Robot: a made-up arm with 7 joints. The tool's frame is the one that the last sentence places.
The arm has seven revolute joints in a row. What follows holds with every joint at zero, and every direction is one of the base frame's.
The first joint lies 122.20 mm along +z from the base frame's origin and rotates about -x.
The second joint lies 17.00 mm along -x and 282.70 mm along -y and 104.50 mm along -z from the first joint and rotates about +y.
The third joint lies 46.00 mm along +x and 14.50 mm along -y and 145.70 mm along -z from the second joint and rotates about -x.
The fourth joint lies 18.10 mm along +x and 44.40 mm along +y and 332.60 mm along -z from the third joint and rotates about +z.
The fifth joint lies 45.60 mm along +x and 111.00 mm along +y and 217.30 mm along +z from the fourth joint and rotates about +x.
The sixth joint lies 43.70 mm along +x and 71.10 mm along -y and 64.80 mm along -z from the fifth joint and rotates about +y.
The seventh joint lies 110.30 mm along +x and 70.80 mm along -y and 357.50 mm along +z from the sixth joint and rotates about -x.
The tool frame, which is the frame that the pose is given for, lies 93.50 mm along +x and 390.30 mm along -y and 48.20 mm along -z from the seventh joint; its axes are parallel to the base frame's.
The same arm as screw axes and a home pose.
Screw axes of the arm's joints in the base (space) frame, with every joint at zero. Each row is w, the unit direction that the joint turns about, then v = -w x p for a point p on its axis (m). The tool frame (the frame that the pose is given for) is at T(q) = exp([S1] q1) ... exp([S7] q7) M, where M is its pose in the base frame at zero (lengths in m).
S1: w -1 0 0 v 0 -0.1222 0
S2: w 0 1 0 v -0.0177 0 -0.017
S3: w -1 0 0 v 0 0.128 -0.2972
S4: w 0 0 1 v -0.2528 -0.0471 0
S5: w 1 0 0 v 0 -0.2433 0.1418
S6: w 0 1 0 v 0.3081 0 0.1364
S7: w -1 0 0 v 0 -0.0494 -0.2837
M =
1 0 0 0.3402
0 1 0 -0.674
0 0 1 0.0012
0 0 0 1

